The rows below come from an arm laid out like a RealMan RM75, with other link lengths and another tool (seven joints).
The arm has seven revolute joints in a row. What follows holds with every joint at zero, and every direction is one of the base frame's. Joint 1 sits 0.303 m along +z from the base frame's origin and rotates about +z. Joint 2 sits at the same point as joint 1 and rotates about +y. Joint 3 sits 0.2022 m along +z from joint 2 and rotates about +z. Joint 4 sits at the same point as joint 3 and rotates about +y. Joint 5 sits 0.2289 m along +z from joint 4 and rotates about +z. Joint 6 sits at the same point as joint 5 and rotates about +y. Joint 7 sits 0.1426 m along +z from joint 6 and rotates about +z. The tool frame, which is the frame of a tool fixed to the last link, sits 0.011 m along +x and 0.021 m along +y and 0.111 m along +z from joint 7; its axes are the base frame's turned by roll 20.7, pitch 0 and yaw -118.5 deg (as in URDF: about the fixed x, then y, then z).
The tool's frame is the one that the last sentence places.
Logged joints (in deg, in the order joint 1, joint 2, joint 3, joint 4, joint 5, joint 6, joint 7), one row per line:
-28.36 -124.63 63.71 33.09 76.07 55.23 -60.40
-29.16 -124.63 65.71 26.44 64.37 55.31 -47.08
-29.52 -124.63 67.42 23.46 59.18 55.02 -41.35
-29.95 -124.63 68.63 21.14 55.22 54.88 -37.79
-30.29 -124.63 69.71 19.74 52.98 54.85 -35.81
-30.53 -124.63 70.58 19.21 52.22 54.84 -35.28
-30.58 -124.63 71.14 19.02 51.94 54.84 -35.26
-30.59 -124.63 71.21 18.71 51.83 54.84 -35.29
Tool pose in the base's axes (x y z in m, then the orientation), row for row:
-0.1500 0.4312 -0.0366 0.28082 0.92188 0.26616 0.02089
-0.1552 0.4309 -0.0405 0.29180 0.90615 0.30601 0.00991
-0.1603 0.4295 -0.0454 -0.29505 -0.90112 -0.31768 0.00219
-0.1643 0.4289 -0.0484 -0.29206 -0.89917 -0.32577 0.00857
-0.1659 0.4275 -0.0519 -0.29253 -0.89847 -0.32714 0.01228
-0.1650 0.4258 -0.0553 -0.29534 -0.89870 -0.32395 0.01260
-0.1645 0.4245 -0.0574 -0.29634 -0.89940 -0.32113 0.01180
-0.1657 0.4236 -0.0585 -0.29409 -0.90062 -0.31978 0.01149
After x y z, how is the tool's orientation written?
As a quaternion, x y z w.
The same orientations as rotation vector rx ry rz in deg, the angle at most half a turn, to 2 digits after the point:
49.89 163.77 47.28
52.20 162.09 54.74
-53.04 -161.98 -57.10
-52.29 -160.97 -58.32
-52.25 -160.47 -58.43
-52.74 -160.48 -57.85
-52.94 -160.69 -57.37
-52.55 -160.94 -57.14

